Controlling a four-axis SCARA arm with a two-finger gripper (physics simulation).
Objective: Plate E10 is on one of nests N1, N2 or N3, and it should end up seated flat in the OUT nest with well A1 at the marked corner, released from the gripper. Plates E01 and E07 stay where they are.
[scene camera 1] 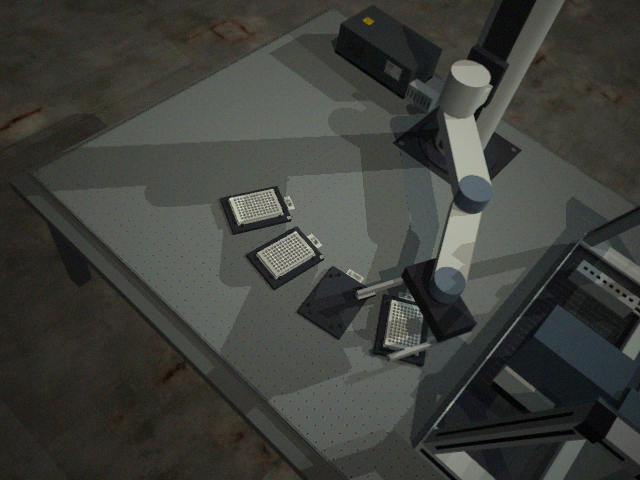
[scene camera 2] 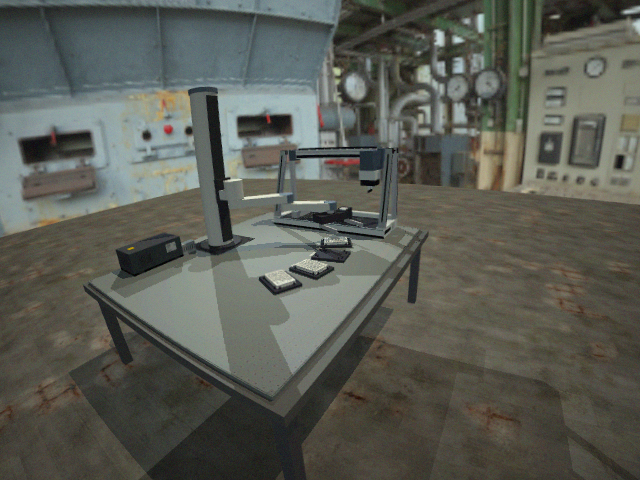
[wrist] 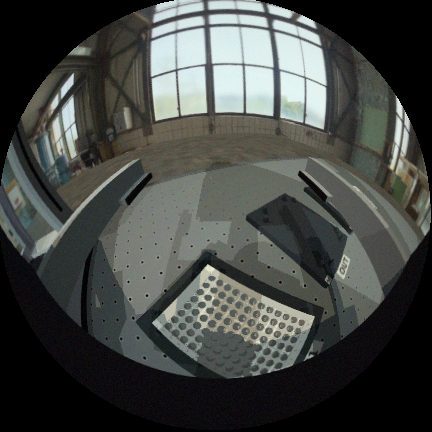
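Pixels of known places: gripper, fingertip midpoint: (scene camera 1: 372, 325) (scene camera 2: 349, 228) (wrist: 226, 159); arm's base at its link origin: (scene camera 2: 221, 244).
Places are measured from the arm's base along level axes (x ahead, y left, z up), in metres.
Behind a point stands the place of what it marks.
Note:
My gripper (scene camera 1: 377, 324) @[x 0.746, y 0.218, z 0.126 m] (scene camera 2: 350, 227) @[x 0.746, y 0.218, z 0.126 m] (wrist: 226, 159) @[x 0.746, y 0.218, z 0.126 m] is open and empty, its fingers wide apart above and around the N1 nest area. Below it, a white 96-well plate (scene camera 1: 403, 322) @[x 0.635, y 0.253, z 0.037 m] (scene camera 2: 336, 241) @[x 0.657, y 0.238, z 0.037 m] (wrist: 235, 310) @[x 0.659, y 0.253, z 0.037 m] lies flat in dark nest N1 (scene camera 1: 380, 335) @[x 0.697, y 0.233, z 0.025 m] (wrist: 209, 258) @[x 0.727, y 0.249, z 0.025 m]; its code is not readable and the nest label is mostly cut off in the wrist view. The dark OUT nest (scene camera 1: 330, 304) @[x 0.722, y 0.093, z 0.025 m] (scene camera 2: 328, 255) @[x 0.699, y 0.075, z 0.025 m] (wrist: 300, 235) @[x 0.695, y 0.118, z 0.025 m] is empty, with a small corner tag. Plate E07 (scene camera 1: 285, 253) @[x 0.702, y -0.082, z 0.038 m] (scene camera 2: 311, 266) @[x 0.709, y -0.094, z 0.037 m] sits on N2. Another white plate (scene camera 1: 255, 205) @[x 0.651, y -0.243, z 0.038 m] (scene camera 2: 279, 278) @[x 0.656, y -0.252, z 0.038 m] sits on N3, code unreadable.
A framed machine (scene camera 2: 388, 196) @[x 0.850, y 0.517, z 0.244 m] stands on the table beyond N1, close to the gripper's side. The arm's column (scene camera 2: 206, 170) @[x 0.041, y -0.063, z 0.454 m] rises behind the nests. A dark box (scene camera 1: 387, 49) @[x -0.055, y -0.367, z 0.128 m] (scene camera 2: 149, 253) @[x -0.035, y -0.444, z 0.096 m] stands near the column. The table's long edge runs in front of the nests.

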